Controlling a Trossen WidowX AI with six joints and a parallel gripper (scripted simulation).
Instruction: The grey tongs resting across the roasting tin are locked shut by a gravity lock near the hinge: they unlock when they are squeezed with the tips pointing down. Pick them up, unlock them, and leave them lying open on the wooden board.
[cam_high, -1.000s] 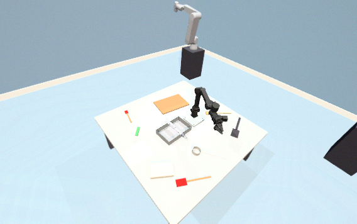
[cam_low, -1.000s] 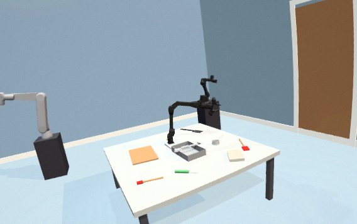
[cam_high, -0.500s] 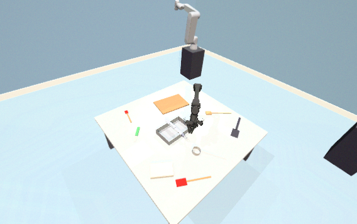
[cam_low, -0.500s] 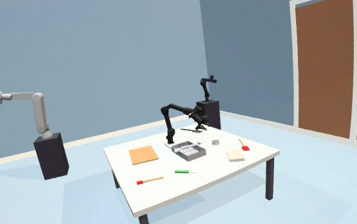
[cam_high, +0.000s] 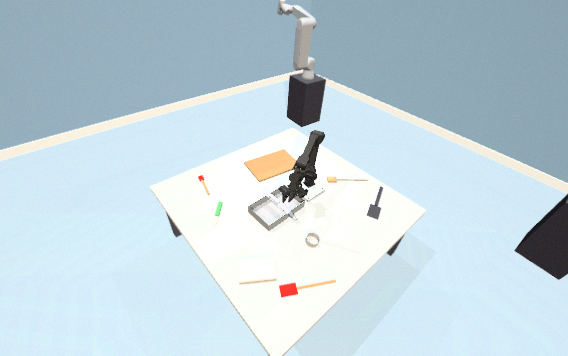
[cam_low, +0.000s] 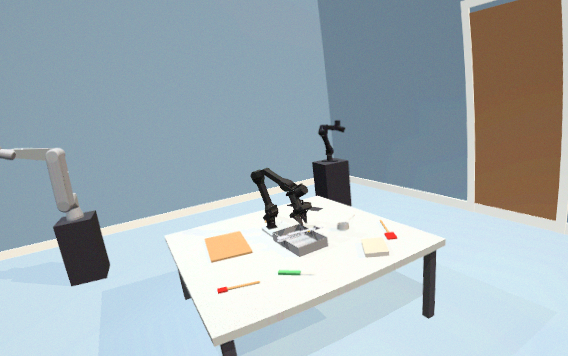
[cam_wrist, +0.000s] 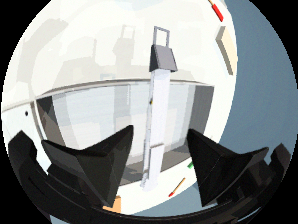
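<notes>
Now: the roasting tin 70 mm below my gripper tip, 50 mm to the right of it and 20 mm ahead of it. Round my gripper tip: pale block 350 mm ahead, 230 mm to the left, 90 mm below; then green-handled tool 350 mm ahead, 210 mm to the right, 90 mm below; then wooden board 440 mm to the right, 210 mm behind, 90 mm below.
</notes>
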